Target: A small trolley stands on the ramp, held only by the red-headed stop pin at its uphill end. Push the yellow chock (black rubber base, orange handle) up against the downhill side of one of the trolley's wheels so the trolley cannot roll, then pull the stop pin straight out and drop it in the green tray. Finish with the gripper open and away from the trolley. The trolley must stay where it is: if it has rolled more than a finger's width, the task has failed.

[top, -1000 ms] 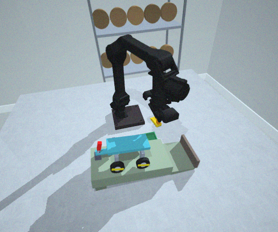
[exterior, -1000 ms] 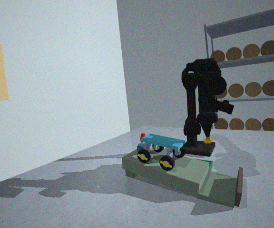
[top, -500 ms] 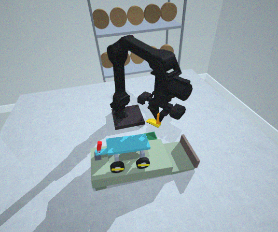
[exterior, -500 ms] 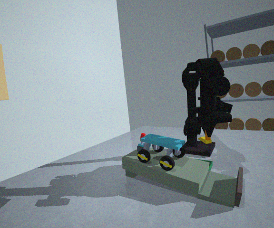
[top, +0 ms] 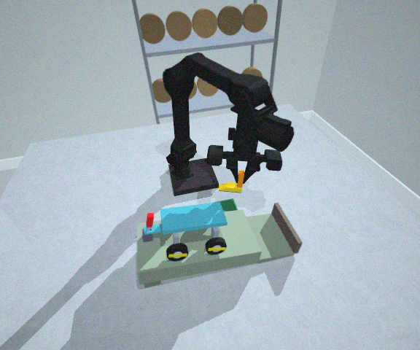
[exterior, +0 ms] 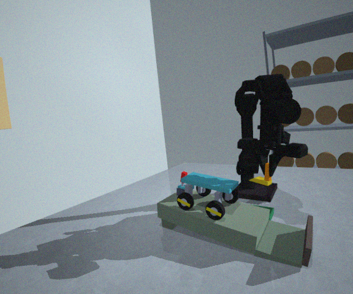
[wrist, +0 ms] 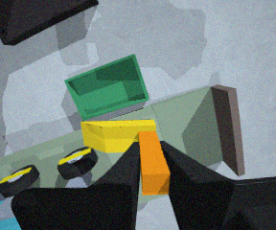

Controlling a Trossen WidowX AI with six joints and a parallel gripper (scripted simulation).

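Now: the red-headed stop pin 270 mm to the right of my gripper tip, 20 mm below it and 20 mm ahead of it. The rest, counted from my gripper tip: yellow chock (20 mm to the right, 10 mm below, 10 mm behind); trolley (170 mm to the right, 60 mm ahead, 40 mm below); green tray (160 mm below, 50 mm to the right, 50 mm behind).
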